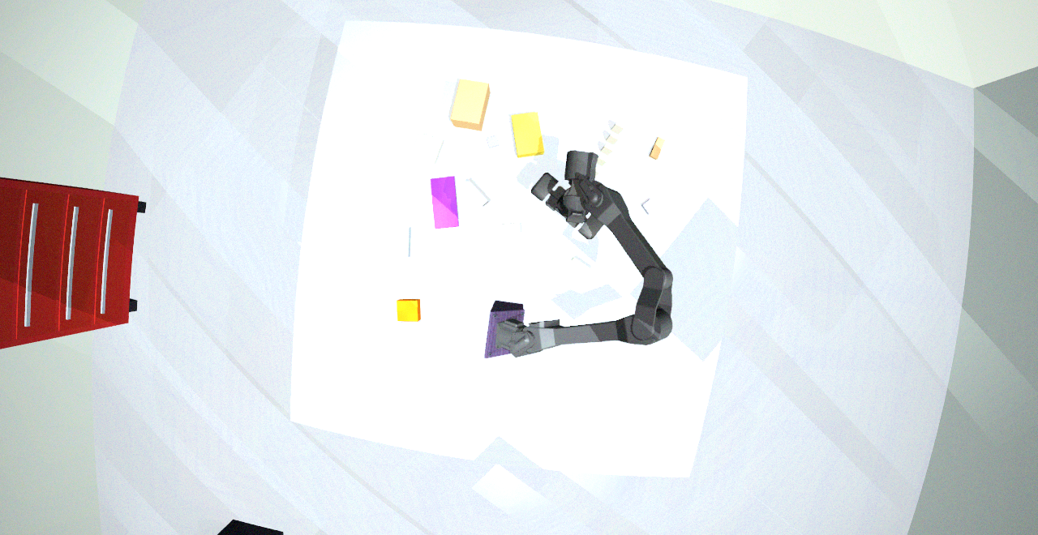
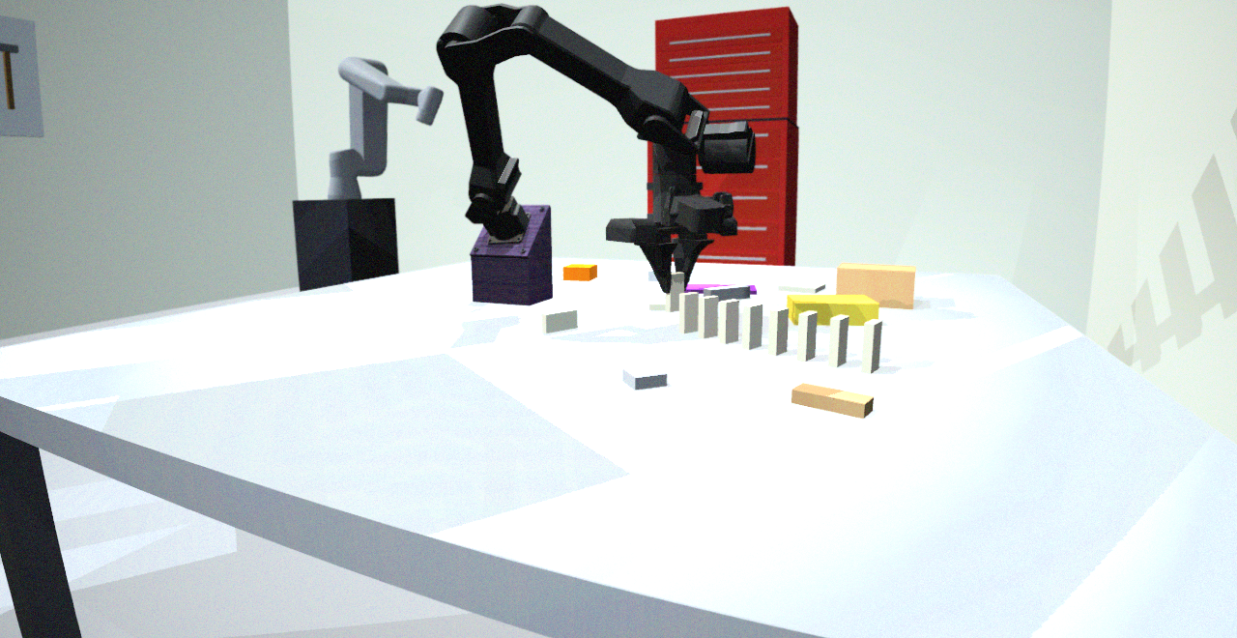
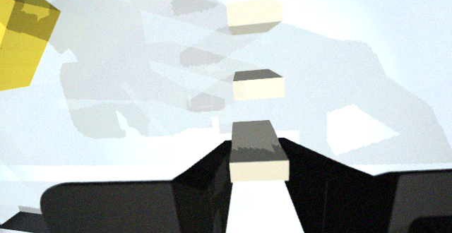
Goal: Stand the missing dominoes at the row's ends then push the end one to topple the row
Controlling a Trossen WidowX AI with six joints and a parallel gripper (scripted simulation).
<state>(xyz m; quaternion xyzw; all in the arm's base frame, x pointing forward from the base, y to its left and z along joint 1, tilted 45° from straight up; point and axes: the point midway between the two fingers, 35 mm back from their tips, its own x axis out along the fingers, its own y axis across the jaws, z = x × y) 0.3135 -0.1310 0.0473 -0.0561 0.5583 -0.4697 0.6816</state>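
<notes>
Right now my gripper tip is 320 mm to the right of the magenta slab and 50 mm above it. From my gripper tip the other things lie so: yellow block 200 mm ahead, 110 mm to the left, 30 mm below; then grey block 250 mm to the right, 40 mm below, 30 mm ahead; then brown block 270 mm to the right, 210 mm ahead, 40 mm below.
</notes>
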